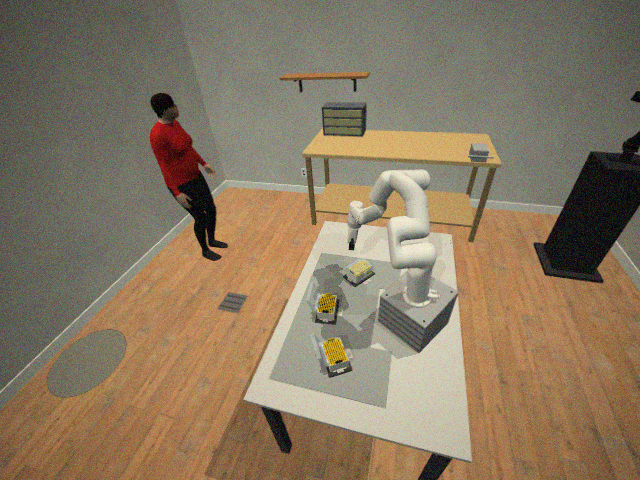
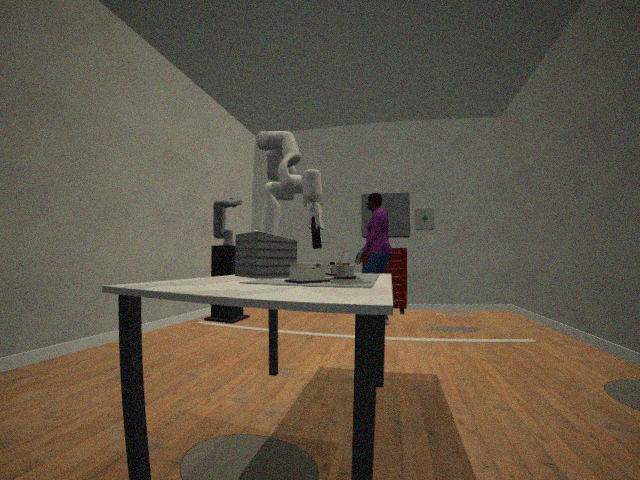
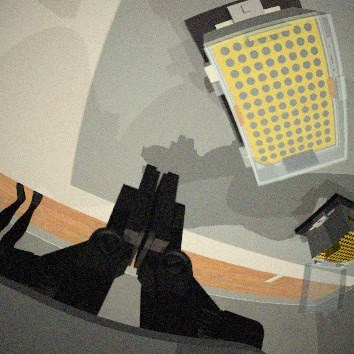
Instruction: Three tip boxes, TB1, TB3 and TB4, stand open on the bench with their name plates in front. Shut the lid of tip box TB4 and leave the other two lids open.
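Pixels of known places: gripper, between the fingertips: [image 1: 351, 249] [image 2: 317, 248] [image 3: 153, 189]; arm's base, origin of its link: [image 1: 417, 295] [image 2: 267, 237].
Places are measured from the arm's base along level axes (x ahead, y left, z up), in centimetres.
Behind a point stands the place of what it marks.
The far tip box [image 1: 359, 269] @(x 30.6, y -23.7, z -12.8 cm) [image 2: 308, 272] @(x 33.1, y -31.1, z -16.5 cm) [image 3: 280, 90] @(x 30.7, y -28.3, z -12.8 cm) has its clear lid lying down over the yellow rack. The middle tip box [image 1: 327, 305] [image 2: 342, 270] @(x 41.5, y -3.6, z -16.6 cm) [image 3: 332, 240] @(x 42.0, y -3.5, z -14.9 cm) is open, its clear lid [image 1: 311, 292] @(x 50.2, y 1.5, z -9.4 cm) [image 3: 322, 287] @(x 49.2, y 3.2, z -10.6 cm) standing out at its side. The near tip box [image 1: 336, 353] @(x 30.5, y 27.9, z -14.8 cm) is open, with its clear lid [image 1: 315, 346] @(x 38.2, y 31.9, z -6.2 cm) raised on its left. The name plates are too small or blurred to read, so I cannot tell which box is TB4. My gripper [image 1: 351, 246] @(x 37.2, y -33.1, z -7.0 cm) [image 2: 316, 246] @(x 37.2, y -33.1, z -7.0 cm) [image 3: 153, 189] @(x 37.2, y -33.1, z -7.0 cm) is shut and empty, above the bench beside the far box, apart from it.
The boxes stand on a grey mat [image 1: 361, 390] @(x 17.4, y 38.4, z -20.5 cm) on the white bench [image 1: 429, 413] @(x -9.5, y 40.4, z -20.8 cm) [image 2: 206, 291] @(x 14.8, y -70.4, z -20.8 cm). The arm's ribbed base block [image 1: 400, 320] @(x 5.7, y 9.1, z -8.1 cm) [image 2: 266, 255] @(x 6.1, y -13.4, z -9.7 cm) stands right of the mat. A person in red [image 1: 173, 155] stands left of the bench; a person in purple [image 2: 378, 232] stands beyond it.
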